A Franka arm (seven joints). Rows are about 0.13 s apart.
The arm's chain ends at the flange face. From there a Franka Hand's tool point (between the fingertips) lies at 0.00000 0.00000 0.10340 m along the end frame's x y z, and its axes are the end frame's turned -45 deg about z.
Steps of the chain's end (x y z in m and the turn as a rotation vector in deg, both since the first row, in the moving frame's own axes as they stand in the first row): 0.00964 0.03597 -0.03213 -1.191 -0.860 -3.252; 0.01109 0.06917 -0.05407 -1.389 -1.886 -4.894; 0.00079 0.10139 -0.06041 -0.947 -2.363 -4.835; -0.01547 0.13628 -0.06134 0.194 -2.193 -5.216; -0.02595 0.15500 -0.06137 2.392 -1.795 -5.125; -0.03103 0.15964 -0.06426 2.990 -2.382 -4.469; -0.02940 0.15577 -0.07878 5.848 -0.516 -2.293; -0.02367 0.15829 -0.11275 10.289 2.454 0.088
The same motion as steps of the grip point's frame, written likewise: -0.02122 0.03275 -0.03216 -0.234 -1.450 -3.252; -0.04527 0.05630 -0.05416 0.351 -2.316 -4.894; -0.07543 0.07063 -0.06051 1.001 -2.341 -4.835; -0.10999 0.08250 -0.06142 1.688 -1.414 -5.216; -0.12743 0.08588 -0.06151 2.961 0.422 -5.125; -0.13432 0.08407 -0.06449 3.799 0.430 -4.469; -0.12431 0.08112 -0.07932 4.500 3.770 -2.293; -0.11249 0.08526 -0.11451 5.540 9.011 0.088
